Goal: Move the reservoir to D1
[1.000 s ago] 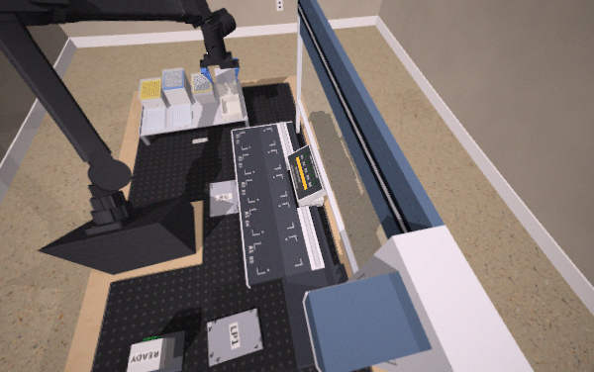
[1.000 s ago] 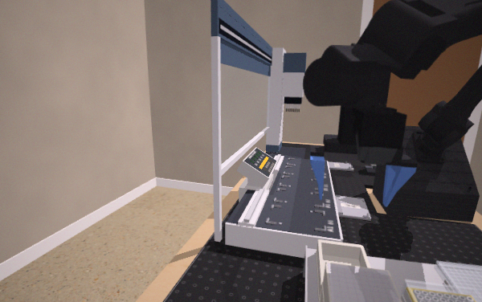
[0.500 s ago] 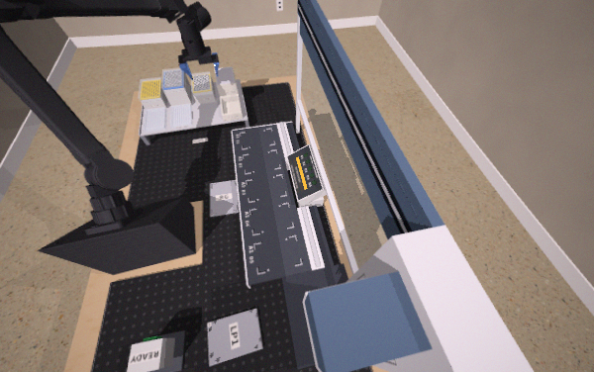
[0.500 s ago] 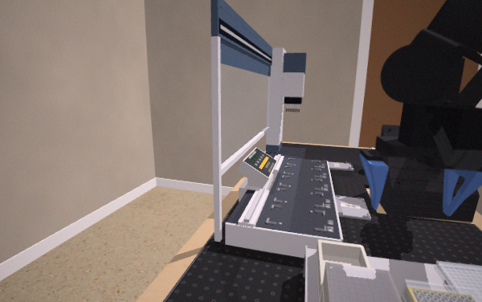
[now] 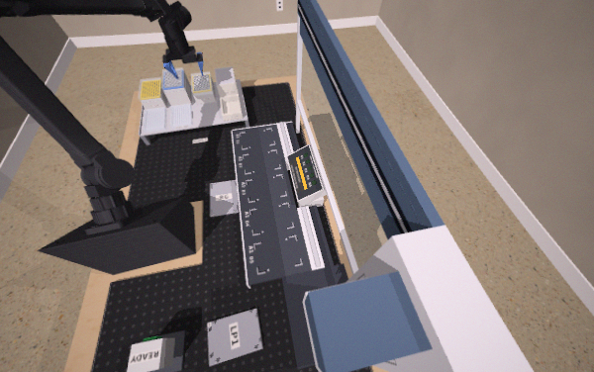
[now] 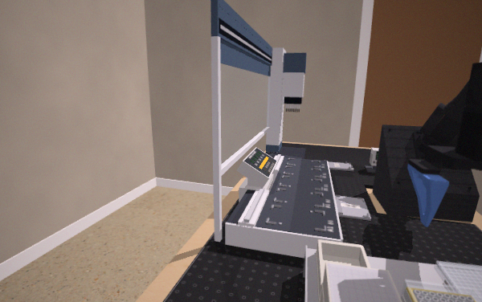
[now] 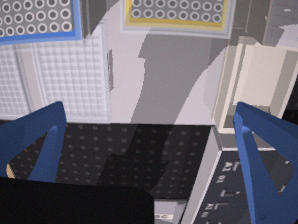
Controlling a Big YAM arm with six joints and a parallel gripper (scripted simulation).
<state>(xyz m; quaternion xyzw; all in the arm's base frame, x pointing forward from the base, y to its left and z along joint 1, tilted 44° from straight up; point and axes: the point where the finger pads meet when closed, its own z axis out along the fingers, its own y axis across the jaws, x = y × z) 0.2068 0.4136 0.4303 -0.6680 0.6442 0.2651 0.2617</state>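
My gripper is now 130 mm short of the white block, 80 mm to the right of it and 90 mm above it. Also, from my hand: shelf: 30 mm behind, 10 mm to the left, 160 mm below; then pipetting head: 270 mm ahead, 970 mm to the right, 180 mm above.
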